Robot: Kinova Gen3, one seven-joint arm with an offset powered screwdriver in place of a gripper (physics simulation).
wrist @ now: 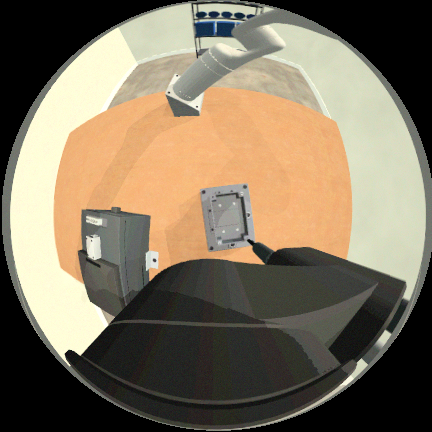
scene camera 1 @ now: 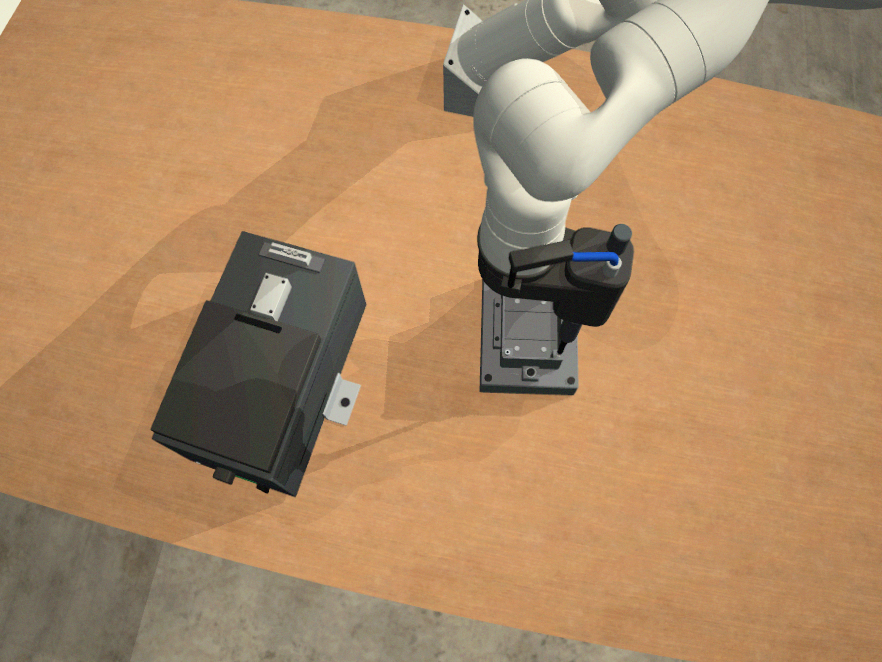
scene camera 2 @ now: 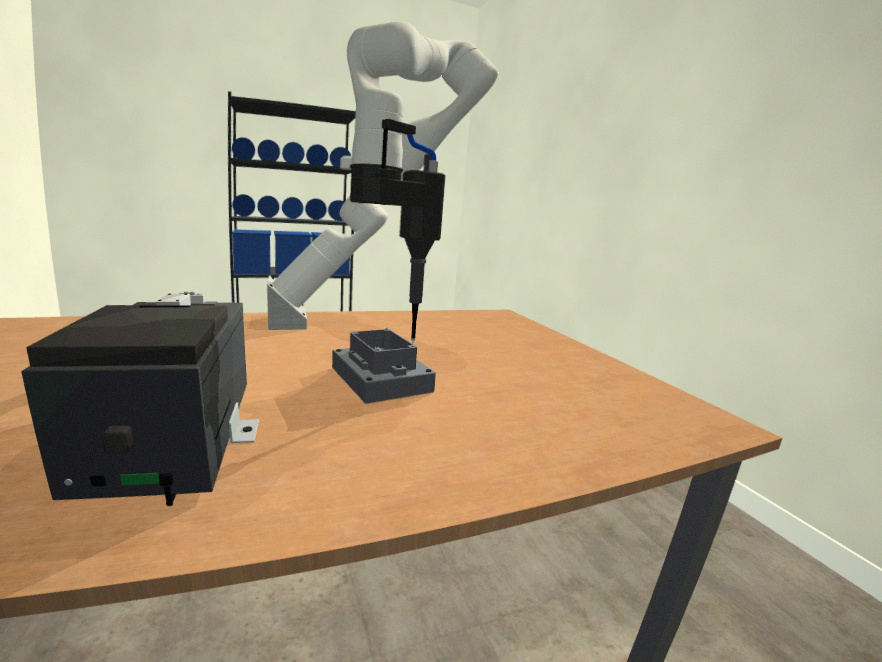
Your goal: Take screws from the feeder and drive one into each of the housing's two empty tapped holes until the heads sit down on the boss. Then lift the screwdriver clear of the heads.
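Observation:
The dark grey housing (scene camera 1: 530, 361) (scene camera 2: 374, 356) (wrist: 231, 217) sits open side up on its fixture block (scene camera 1: 512, 379) (scene camera 2: 398, 388) (wrist: 205, 200). My screwdriver (scene camera 1: 560, 350) (scene camera 2: 413, 339) (wrist: 249, 241) stands upright with its tip at the housing's near right corner boss. A small light-coloured screw (scene camera 2: 413, 342) shows between the bit and the boss; how deep it sits is too small to tell. A bright round spot (scene camera 1: 507, 352) shows on the near left boss. In scene camera 1 the tool hides the far right corner. The black feeder (scene camera 1: 227, 384) (scene camera 2: 117, 399) (wrist: 135, 240) stands to the left.
A light metal bracket (scene camera 1: 344, 401) (scene camera 2: 245, 429) (wrist: 152, 260) sticks out from the feeder's side towards the housing. The feeder's raised screw rail (scene camera 1: 290, 252) is on its top. The arm's base (scene camera 2: 287, 313) (wrist: 185, 107) stands at the table's far side. A shelf rack (scene camera 2: 230, 206) stands behind.

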